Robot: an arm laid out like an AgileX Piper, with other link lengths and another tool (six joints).
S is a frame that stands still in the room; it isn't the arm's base.
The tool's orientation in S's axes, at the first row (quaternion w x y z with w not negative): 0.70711, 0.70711, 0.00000, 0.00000
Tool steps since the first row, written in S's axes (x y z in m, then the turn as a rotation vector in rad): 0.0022, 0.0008, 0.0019, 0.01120, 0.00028, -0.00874; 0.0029, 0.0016, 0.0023, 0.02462, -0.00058, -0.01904; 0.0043, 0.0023, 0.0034, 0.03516, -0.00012, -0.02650; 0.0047, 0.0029, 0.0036, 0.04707, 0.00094, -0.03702; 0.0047, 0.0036, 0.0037, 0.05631, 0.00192, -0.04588; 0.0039, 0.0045, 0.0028, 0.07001, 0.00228, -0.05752; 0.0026, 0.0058, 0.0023, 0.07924, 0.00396, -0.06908; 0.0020, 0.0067, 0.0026, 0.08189, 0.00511, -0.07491; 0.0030, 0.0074, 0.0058, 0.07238, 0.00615, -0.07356; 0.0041, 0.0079, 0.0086, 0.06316, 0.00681, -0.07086; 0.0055, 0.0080, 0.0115, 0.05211, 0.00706, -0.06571; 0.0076, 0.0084, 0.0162, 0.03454, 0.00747, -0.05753
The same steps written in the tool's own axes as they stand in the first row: 0.0022, 0.0019, -0.0008, 0.01120, -0.00874, -0.00028; 0.0029, 0.0023, -0.0016, 0.02462, -0.01904, 0.00058; 0.0043, 0.0034, -0.0023, 0.03516, -0.02650, 0.00012; 0.0047, 0.0036, -0.0029, 0.04707, -0.03702, -0.00094; 0.0047, 0.0037, -0.0036, 0.05631, -0.04588, -0.00192; 0.0039, 0.0028, -0.0045, 0.07001, -0.05752, -0.00228; 0.0026, 0.0023, -0.0058, 0.07924, -0.06908, -0.00396; 0.0020, 0.0026, -0.0067, 0.08189, -0.07491, -0.00511; 0.0030, 0.0058, -0.0074, 0.07238, -0.07356, -0.00615; 0.0041, 0.0086, -0.0079, 0.06316, -0.07086, -0.00681; 0.0055, 0.0115, -0.0080, 0.05211, -0.06571, -0.00706; 0.0076, 0.0162, -0.0084, 0.03454, -0.05753, -0.00747
